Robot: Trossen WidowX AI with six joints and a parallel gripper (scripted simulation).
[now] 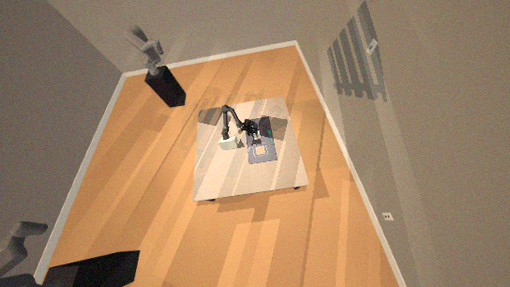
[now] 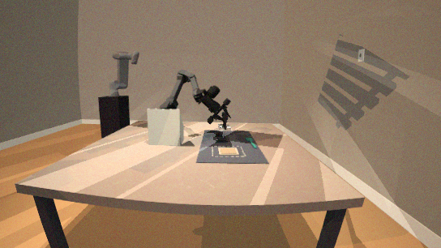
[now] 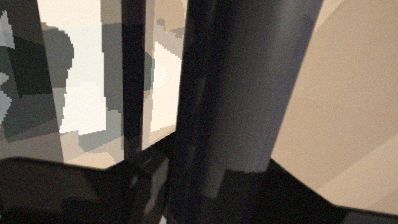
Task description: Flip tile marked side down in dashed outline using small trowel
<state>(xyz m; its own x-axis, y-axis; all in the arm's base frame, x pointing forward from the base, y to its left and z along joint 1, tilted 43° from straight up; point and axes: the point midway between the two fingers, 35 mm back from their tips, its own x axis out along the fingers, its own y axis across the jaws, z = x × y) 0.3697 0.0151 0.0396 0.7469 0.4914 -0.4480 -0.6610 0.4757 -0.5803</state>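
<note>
Right now the trowel is 30 mm behind my gripper tip and 10 mm below it. From my gripper tip the other things lie so: small pale tile: 200 mm to the right, 130 mm below, 10 mm behind; dark mat: 160 mm below, 30 mm to the right; small green t-shaped piece: 140 mm ahead, 130 mm below, 10 mm to the right.
</note>
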